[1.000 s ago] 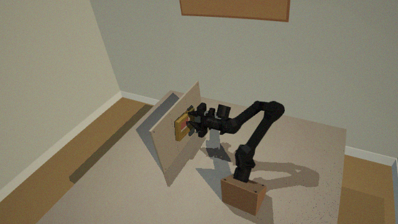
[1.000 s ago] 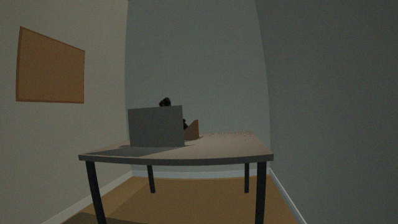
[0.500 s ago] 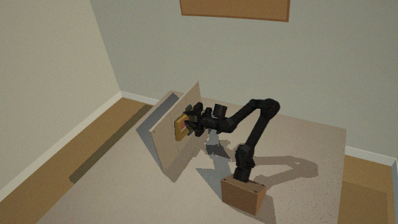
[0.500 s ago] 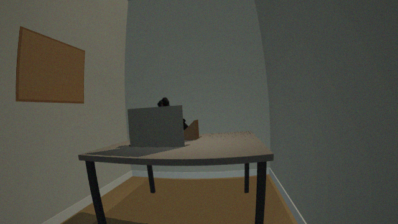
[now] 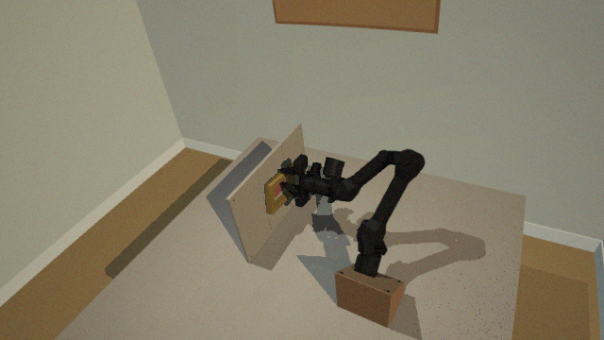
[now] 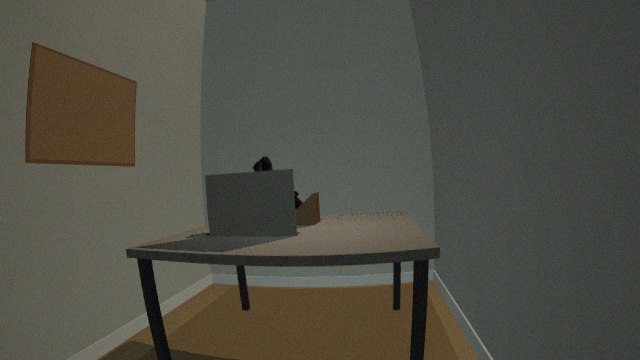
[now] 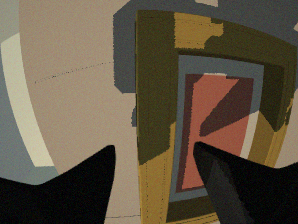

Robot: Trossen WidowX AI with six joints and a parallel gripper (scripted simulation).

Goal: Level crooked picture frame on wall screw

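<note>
Now: the picture frame 1 cm ahead of my gripper tip, 1 cm to the left of it and 5 cm below it. The rest, counted from my gripper tip: wall panel: 2 cm ahead, 2 cm to the left, 6 cm below.
</note>
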